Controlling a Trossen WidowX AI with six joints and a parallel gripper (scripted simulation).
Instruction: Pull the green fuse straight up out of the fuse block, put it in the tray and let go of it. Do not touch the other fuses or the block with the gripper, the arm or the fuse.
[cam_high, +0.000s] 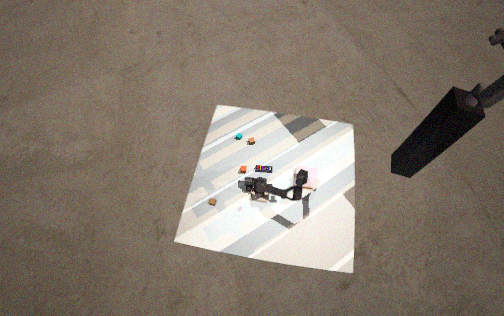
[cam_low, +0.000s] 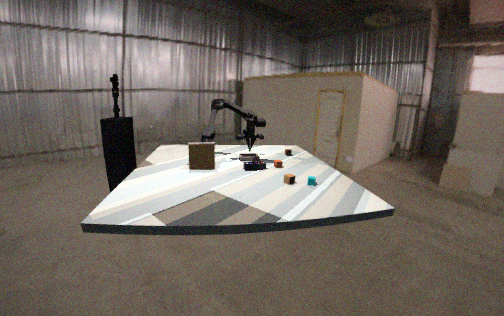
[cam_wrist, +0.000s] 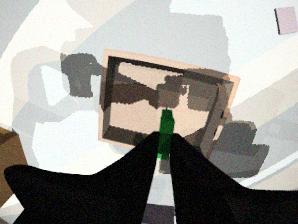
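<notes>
The green fuse is 1 cm below my gripper tip. The rest, counted from my gripper tip: shallow wooden tray: 7 cm below.
</notes>
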